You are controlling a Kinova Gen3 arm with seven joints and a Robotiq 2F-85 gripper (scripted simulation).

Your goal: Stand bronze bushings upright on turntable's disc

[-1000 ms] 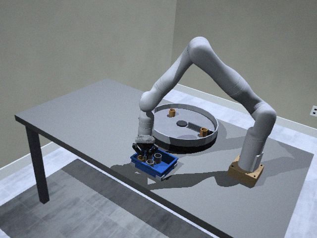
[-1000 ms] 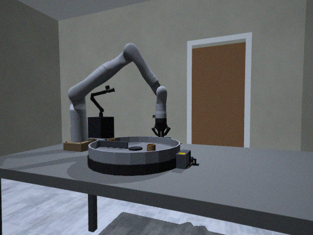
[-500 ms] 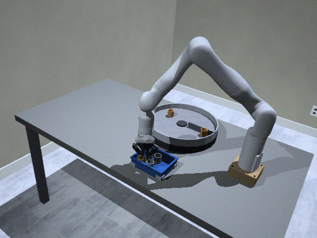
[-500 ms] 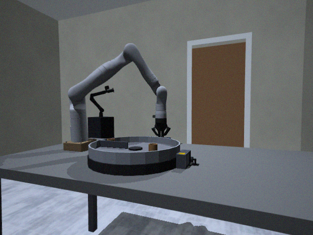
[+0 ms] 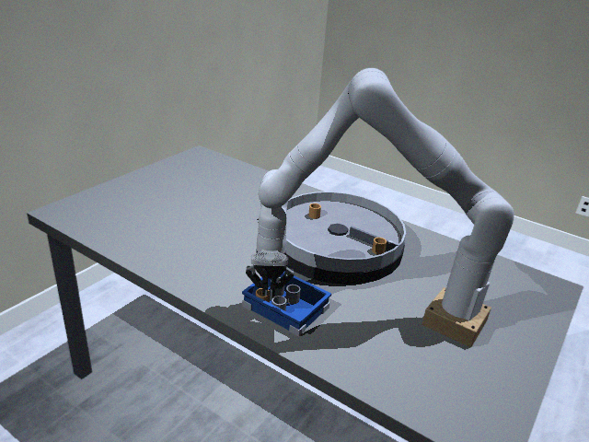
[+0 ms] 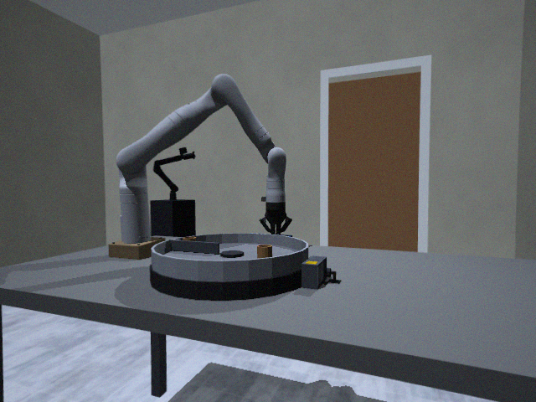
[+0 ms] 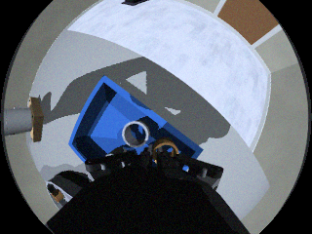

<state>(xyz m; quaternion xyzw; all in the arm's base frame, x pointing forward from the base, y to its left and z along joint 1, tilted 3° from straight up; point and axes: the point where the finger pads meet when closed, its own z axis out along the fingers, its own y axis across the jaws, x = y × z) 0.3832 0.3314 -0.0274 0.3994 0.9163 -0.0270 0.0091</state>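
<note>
The turntable disc is 80 mm ahead of my hand, 380 mm to the right of it and 10 mm above it.
</note>
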